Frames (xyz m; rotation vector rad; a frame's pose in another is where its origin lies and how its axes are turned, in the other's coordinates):
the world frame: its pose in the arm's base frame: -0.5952 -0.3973 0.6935 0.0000 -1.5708 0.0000
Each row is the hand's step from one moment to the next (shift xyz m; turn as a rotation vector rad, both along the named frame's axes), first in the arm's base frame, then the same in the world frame.
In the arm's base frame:
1: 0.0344 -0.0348 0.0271 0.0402 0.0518 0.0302
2: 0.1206 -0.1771 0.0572 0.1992 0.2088 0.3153
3: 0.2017 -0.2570 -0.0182 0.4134 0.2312 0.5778
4: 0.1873 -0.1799 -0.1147 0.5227 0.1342 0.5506
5: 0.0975 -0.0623 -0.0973 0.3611 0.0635 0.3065
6: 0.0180 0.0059 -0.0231 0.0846 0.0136 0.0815
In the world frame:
1: 0.0271 -0.0348 -0.0344 0.0302 0.0518 -0.0402
2: 0.0572 -0.1771 -0.1206 0.3153 0.2088 -0.1992
3: -0.0182 -0.2570 -0.2017 0.5778 0.2312 -0.4134
4: -0.1147 -0.1799 -0.1873 0.5506 0.1342 -0.5227
5: -0.0973 -0.0623 -0.0975 0.3065 0.0635 -0.3611
6: -0.0231 0.0059 -0.0180 0.0815 0.0136 -0.0846

